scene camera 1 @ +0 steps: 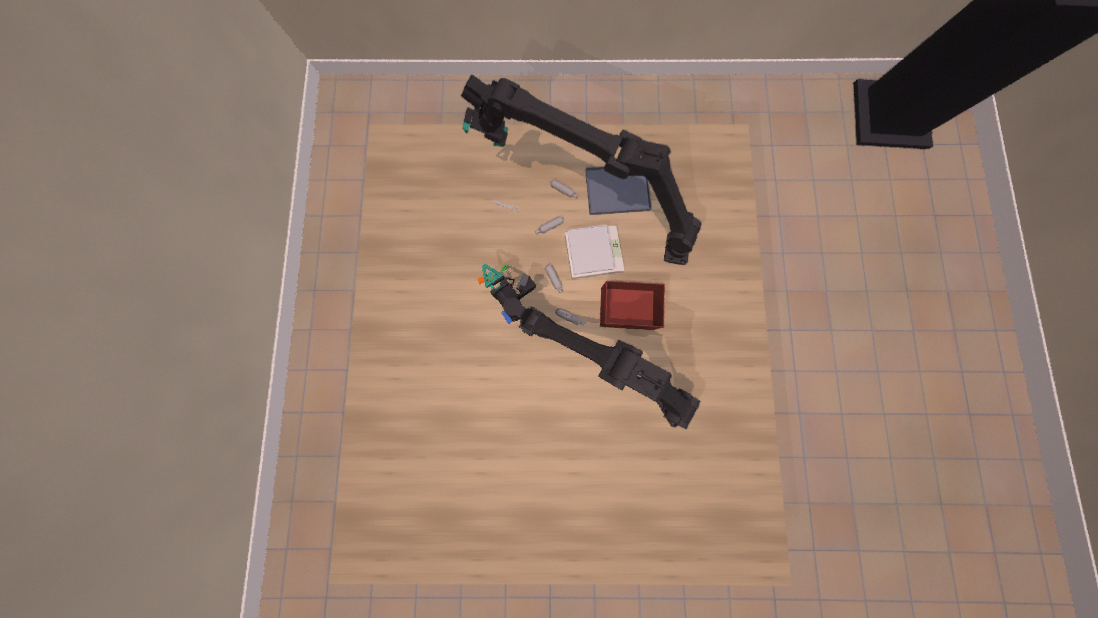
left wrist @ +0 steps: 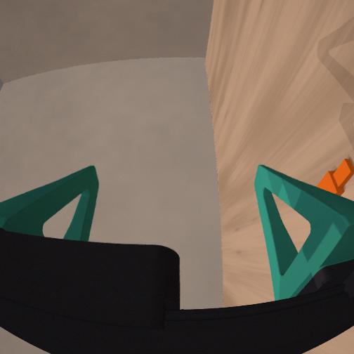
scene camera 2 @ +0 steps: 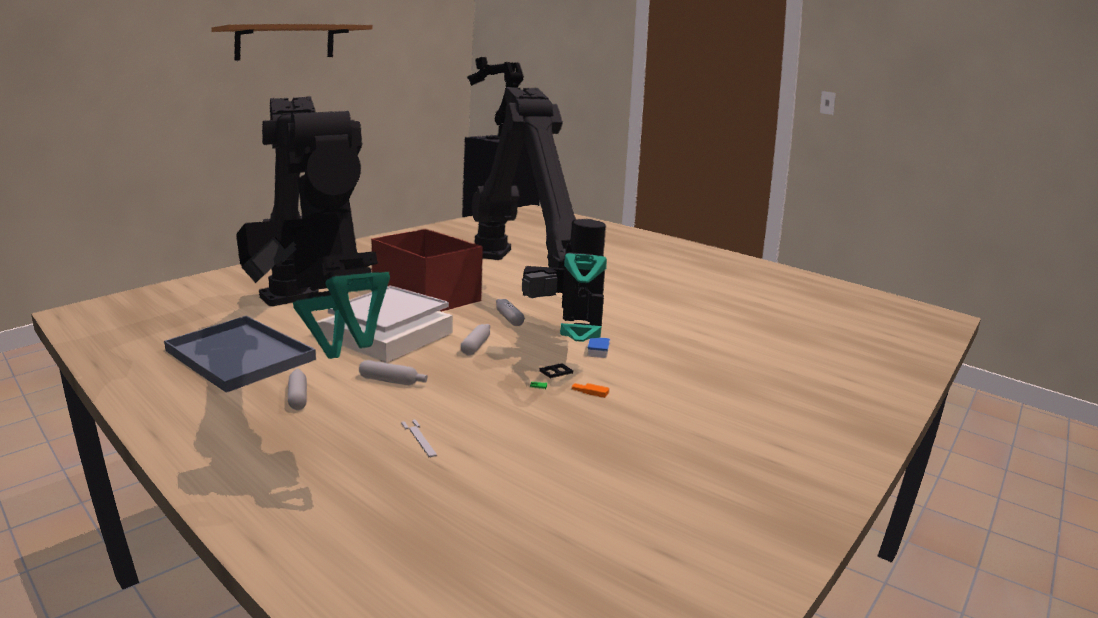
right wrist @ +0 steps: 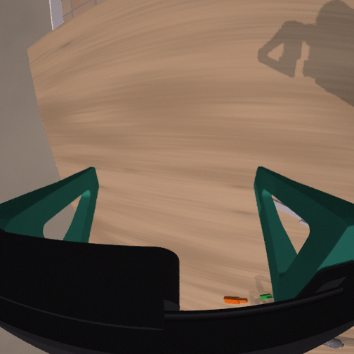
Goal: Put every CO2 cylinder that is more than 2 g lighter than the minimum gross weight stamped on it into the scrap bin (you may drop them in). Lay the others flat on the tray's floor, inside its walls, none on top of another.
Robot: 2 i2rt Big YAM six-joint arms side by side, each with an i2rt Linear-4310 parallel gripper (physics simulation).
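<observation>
Four grey CO2 cylinders lie on the table: one beside the blue-grey tray, one and another near the white scale, and one near the red scrap bin. The stamps and the scale's display are too small to read. My left gripper is open and empty above the table. My right gripper is open and empty, high above the table's upper edge in scene camera 1.
A wrench lies away from the cylinders. An orange piece, a green piece, a black frame and a blue block lie near my left gripper. My right forearm passes above the tray.
</observation>
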